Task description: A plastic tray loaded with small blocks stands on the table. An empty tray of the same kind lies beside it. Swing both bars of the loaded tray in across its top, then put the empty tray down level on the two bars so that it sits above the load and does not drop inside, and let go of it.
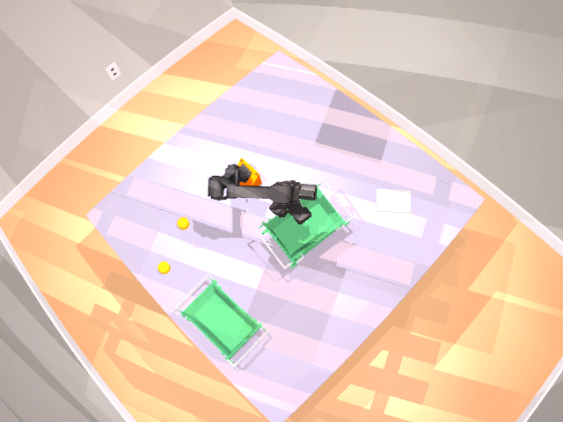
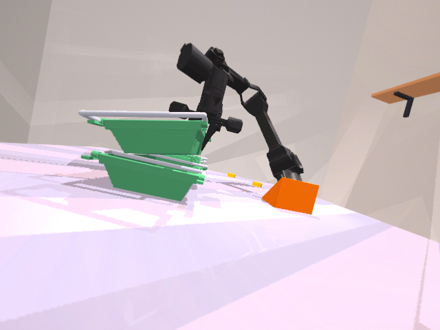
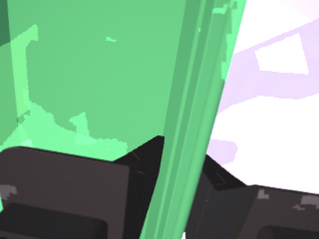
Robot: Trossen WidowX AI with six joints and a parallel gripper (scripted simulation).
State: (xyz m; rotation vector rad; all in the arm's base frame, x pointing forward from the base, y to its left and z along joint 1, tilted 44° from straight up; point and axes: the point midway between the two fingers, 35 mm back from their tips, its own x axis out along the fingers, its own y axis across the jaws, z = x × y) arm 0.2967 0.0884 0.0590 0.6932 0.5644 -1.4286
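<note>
Now: gripper tip 8 cm short of the tray, 1 cm to the left of it and 2 cm below it. Round my gripper tip: pale patch: 21 cm ahead, 38 cm to the left, 11 cm below.
</note>
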